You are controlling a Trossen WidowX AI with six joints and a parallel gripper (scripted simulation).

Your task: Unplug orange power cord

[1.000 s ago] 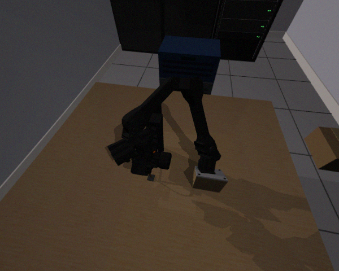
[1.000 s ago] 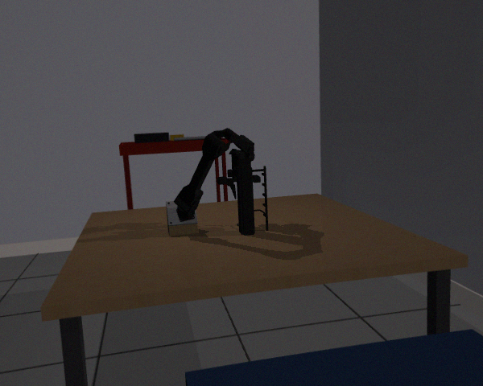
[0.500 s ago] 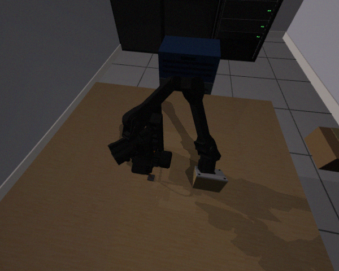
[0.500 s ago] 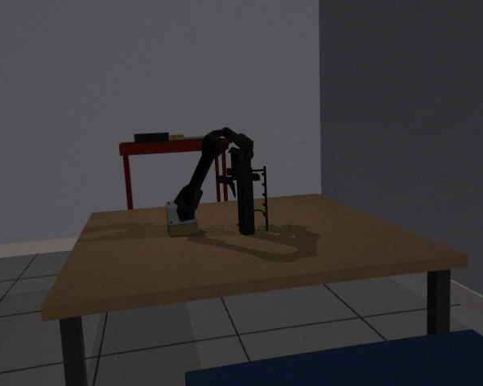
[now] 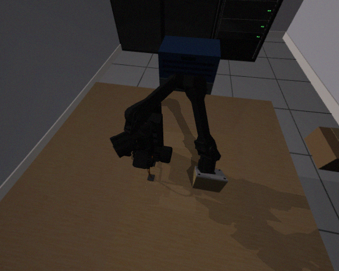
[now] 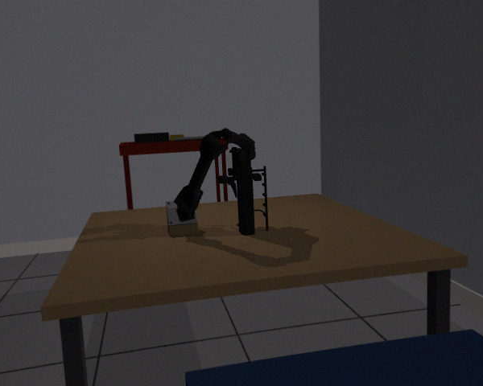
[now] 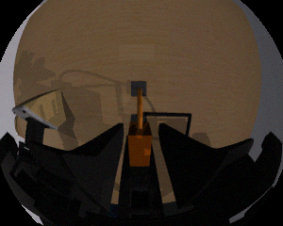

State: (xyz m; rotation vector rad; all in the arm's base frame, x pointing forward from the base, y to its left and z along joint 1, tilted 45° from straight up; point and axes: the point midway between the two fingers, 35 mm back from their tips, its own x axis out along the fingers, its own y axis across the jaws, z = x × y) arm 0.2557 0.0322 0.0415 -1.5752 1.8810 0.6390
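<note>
Right now the orange plug is 50 mm to the right of my gripper tip and 10 mm below it. The rest, counted from my gripper tip: thin black rack (70 mm ahead, 130 mm to the right, 10 mm above).
</note>
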